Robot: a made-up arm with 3 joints. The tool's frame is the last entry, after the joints.
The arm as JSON. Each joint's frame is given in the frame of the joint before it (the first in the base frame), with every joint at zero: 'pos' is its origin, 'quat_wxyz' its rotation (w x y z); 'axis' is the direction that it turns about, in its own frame. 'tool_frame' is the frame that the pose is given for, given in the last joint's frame.
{
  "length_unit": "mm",
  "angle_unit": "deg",
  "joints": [
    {
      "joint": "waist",
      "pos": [
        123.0,
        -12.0,
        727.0
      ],
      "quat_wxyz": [
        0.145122,
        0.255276,
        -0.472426,
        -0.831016
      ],
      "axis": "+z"
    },
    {
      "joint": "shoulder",
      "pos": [
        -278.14,
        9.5,
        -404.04
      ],
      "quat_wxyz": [
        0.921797,
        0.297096,
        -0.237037,
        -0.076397
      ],
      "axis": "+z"
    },
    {
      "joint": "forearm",
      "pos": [
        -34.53,
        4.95,
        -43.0
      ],
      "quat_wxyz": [
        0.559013,
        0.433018,
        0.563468,
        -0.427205
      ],
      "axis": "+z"
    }
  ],
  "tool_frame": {
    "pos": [
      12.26,
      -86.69,
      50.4
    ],
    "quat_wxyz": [
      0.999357,
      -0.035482,
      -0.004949,
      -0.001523
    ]
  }
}
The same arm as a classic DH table. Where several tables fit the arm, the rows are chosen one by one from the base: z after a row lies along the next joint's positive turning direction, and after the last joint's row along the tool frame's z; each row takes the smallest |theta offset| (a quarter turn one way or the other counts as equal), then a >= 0, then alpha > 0; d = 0 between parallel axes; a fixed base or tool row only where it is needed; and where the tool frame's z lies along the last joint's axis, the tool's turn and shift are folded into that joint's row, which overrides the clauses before.
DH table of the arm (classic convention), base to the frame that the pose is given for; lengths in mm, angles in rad. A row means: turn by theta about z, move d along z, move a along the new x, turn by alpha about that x. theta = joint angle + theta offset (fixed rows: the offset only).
base (fixed): theta_offset 0.6683  d 767.0  a 89.1  alpha -1.1337
waist: theta_offset -1.0786  d -684.6  a 208.9  alpha -0.7797
shoulder: theta_offset 0.8538  d 218.4  a 32.1  alpha -1.5808
forearm: theta_offset -1.4311  d 1256.2  a -0.3  alpha 0.0717
tool (fixed): theta_offset 3.0015  d -1222.7  a 0.0  alpha 0.0000

